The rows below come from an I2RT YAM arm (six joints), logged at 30 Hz.
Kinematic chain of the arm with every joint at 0, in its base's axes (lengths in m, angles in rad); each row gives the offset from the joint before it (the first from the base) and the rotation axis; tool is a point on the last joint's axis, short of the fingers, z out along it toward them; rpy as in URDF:
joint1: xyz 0 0 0.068 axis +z
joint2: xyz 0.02 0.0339 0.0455 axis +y
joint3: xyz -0.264 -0.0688 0 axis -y
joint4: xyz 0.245 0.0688 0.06 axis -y
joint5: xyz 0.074 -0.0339 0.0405 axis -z
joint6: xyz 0.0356 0 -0.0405 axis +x
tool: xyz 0 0 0 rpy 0 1.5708 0
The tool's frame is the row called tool.
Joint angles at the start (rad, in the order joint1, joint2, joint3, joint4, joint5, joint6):
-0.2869 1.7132 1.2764 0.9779 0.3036 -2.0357
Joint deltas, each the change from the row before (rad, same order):
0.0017 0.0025 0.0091 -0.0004 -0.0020 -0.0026
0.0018 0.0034 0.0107 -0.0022 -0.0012 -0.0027
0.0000 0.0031 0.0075 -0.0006 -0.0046 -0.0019
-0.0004 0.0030 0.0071 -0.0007 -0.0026 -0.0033
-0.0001 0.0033 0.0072 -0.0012 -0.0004 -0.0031
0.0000 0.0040 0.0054 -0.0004 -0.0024 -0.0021
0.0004 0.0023 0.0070 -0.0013 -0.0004 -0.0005
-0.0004 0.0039 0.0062 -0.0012 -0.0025 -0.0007
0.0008 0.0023 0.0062 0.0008 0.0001 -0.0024
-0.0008 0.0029 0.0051 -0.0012 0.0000 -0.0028
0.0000 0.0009 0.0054 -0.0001 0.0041 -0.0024
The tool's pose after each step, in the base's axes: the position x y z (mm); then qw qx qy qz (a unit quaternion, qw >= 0). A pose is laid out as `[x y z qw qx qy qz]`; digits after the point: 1 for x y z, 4 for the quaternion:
[379.0 -122.1 383.3 0.2753 -0.2883 0.4104 -0.8201]
[380.1 -121.7 385.4 0.2761 -0.2878 0.4081 -0.8212]
[381.0 -121.8 386.8 0.2770 -0.2882 0.4055 -0.8221]
[381.7 -122.1 388.0 0.2767 -0.2883 0.4034 -0.8231]
[382.5 -122.3 389.1 0.2758 -0.2881 0.4022 -0.8241]
[383.6 -122.5 389.4 0.2757 -0.2889 0.4009 -0.8245]
[384.2 -122.5 390.8 0.2763 -0.2880 0.3998 -0.8252]
[385.2 -122.9 391.3 0.2766 -0.2884 0.3987 -0.8254]
[385.8 -122.7 392.6 0.2766 -0.2873 0.3971 -0.8266]
[386.4 -123.3 393.1 0.2753 -0.2874 0.3966 -0.8273]
[386.5 -123.4 394.5 0.2740 -0.2850 0.3964 -0.8286]

